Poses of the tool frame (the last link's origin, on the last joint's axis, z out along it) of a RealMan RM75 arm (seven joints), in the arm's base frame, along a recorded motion.
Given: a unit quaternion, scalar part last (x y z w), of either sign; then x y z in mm.
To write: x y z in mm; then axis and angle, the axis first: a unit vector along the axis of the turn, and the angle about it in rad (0 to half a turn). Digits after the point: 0 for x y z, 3 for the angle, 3 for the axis.
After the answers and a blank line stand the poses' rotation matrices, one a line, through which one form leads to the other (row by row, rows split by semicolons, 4 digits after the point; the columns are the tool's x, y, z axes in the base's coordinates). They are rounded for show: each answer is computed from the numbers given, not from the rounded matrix.
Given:
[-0.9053, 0.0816, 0.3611, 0.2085, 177, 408, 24]
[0.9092, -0.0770, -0.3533, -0.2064, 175, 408, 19]
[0.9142, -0.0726, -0.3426, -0.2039, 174, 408, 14]
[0.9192, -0.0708, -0.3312, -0.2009, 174, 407, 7]
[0.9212, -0.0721, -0.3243, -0.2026, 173, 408, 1]
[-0.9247, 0.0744, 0.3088, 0.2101, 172, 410, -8]
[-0.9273, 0.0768, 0.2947, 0.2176, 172, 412, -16]
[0.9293, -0.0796, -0.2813, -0.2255, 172, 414, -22]
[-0.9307, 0.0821, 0.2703, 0.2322, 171, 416, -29]
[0.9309, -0.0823, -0.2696, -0.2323, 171, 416, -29]
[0.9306, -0.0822, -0.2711, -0.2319, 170, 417, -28]
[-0.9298, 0.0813, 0.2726, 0.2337, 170, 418, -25]
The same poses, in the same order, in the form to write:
[177, 408, 24, -0.926, 0.083, 0.369, 2.722]
[175, 408, 19, -0.929, 0.079, 0.361, 2.726]
[174, 408, 14, -0.934, 0.074, 0.350, 2.731]
[174, 407, 7, -0.938, 0.072, 0.338, 2.737]
[173, 408, 1, -0.941, 0.074, 0.331, 2.734]
[172, 410, -8, -0.946, 0.076, 0.316, 2.718]
[172, 412, -16, -0.950, 0.079, 0.302, 2.703]
[172, 414, -22, -0.954, 0.082, 0.289, 2.687]
[171, 416, -29, -0.957, 0.084, 0.278, 2.673]
[171, 416, -29, -0.957, 0.085, 0.277, 2.673]
[170, 417, -28, -0.957, 0.085, 0.279, 2.674]
[170, 418, -25, -0.956, 0.084, 0.280, 2.670]

0.7259 -0.2983 -0.6197; 0.0028 -0.8997 0.4364; -0.6878 -0.3185 -0.6523
0.7385 -0.2859 -0.6107; 0.0058 -0.9029 0.4297; -0.6742 -0.3209 -0.6652
0.7547 -0.2725 -0.5968; 0.0070 -0.9063 0.4226; -0.6560 -0.3231 -0.6821
0.7706 -0.2632 -0.5804; 0.0029 -0.9093 0.4162; -0.6373 -0.3224 -0.6999
0.7793 -0.2642 -0.5683; -0.0014 -0.9075 0.4200; -0.6267 -0.3265 -0.7076
0.7982 -0.2673 -0.5398; -0.0078 -0.9007 0.4345; -0.6023 -0.3426 -0.7210
0.8145 -0.2707 -0.5131; -0.0142 -0.8935 0.4488; -0.5800 -0.3583 -0.7316
0.8291 -0.2748 -0.4870; -0.0211 -0.8856 0.4639; -0.5588 -0.3744 -0.7400
0.8404 -0.2784 -0.4650; -0.0273 -0.8787 0.4766; -0.5413 -0.3879 -0.7460
0.8411 -0.2785 -0.4637; -0.0280 -0.8785 0.4769; -0.5402 -0.3881 -0.7467
0.8395 -0.2787 -0.4664; -0.0273 -0.8789 0.4762; -0.5427 -0.3870 -0.7455
0.8382 -0.2786 -0.4689; -0.0238 -0.8776 0.4789; -0.5449 -0.3902 -0.7422

